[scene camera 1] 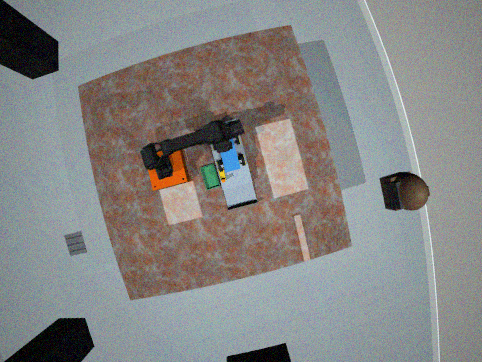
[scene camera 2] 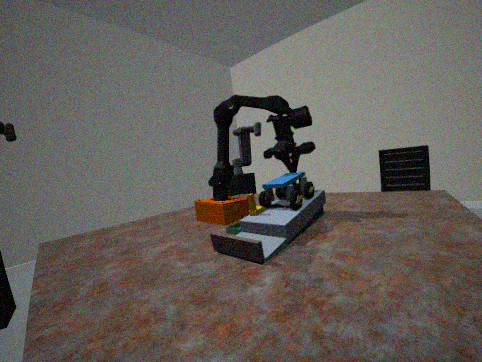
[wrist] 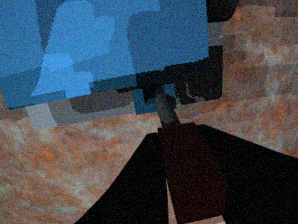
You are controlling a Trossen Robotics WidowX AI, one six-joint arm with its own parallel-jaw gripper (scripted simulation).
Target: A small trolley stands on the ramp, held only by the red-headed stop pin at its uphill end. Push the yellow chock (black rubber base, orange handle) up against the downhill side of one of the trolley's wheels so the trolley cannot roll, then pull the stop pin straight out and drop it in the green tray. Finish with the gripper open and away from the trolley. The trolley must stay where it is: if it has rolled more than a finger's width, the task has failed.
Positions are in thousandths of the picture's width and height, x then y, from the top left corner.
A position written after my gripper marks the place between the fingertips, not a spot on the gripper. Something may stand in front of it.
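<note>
A blue-topped trolley (scene camera 2: 592, 510) (wrist: 193, 257) is visible in both views. A raised lip (scene camera 2: 503, 684) and a grey ramp (scene camera 1: 503, 488) are visible as well. My gripper (scene camera 2: 609, 477) (wrist: 592, 623) carries a stop pin.
</note>
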